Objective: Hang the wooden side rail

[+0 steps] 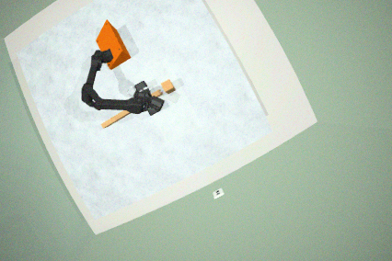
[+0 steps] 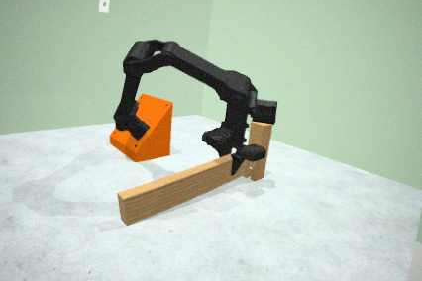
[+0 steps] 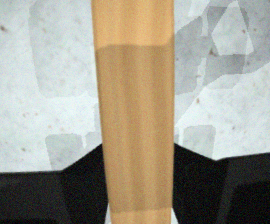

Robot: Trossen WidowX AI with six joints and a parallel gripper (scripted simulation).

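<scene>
Now: the headboard post 1 cm behind my gripper tip, 12 cm to the left of it and 4 cm above it.
</scene>
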